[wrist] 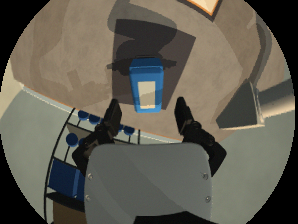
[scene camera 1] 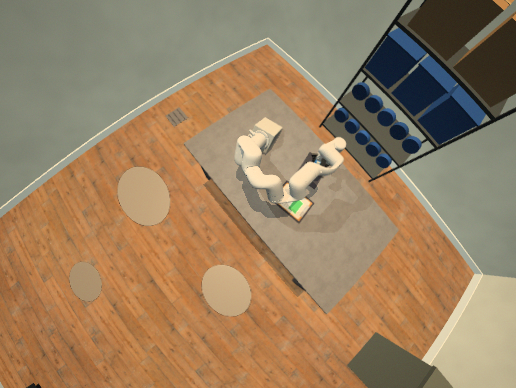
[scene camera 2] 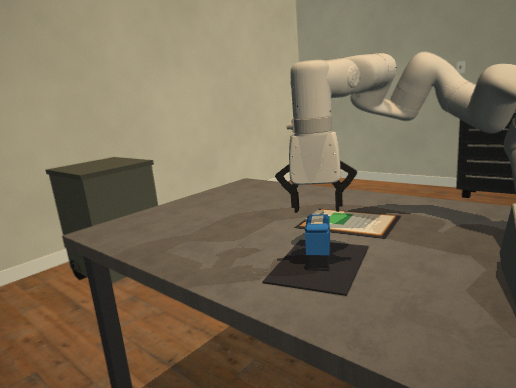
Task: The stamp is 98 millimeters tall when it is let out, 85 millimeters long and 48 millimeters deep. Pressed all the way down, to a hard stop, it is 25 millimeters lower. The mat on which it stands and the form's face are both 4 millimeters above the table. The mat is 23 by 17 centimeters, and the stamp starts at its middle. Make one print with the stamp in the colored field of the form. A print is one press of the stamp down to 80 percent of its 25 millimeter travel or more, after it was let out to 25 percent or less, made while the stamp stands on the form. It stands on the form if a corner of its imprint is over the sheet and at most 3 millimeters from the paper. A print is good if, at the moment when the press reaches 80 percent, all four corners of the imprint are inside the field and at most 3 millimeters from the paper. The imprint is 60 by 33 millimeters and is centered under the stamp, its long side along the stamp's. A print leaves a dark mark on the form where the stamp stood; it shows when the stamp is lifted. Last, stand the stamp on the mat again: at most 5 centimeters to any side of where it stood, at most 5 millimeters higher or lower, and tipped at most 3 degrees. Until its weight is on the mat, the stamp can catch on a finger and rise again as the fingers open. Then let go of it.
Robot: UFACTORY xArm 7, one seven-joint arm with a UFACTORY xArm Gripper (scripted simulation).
Labels:
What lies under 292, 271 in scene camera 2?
A mat.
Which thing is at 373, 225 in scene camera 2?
A form.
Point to a blue stamp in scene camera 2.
At 317, 229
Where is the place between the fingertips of my gripper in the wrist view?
147, 105

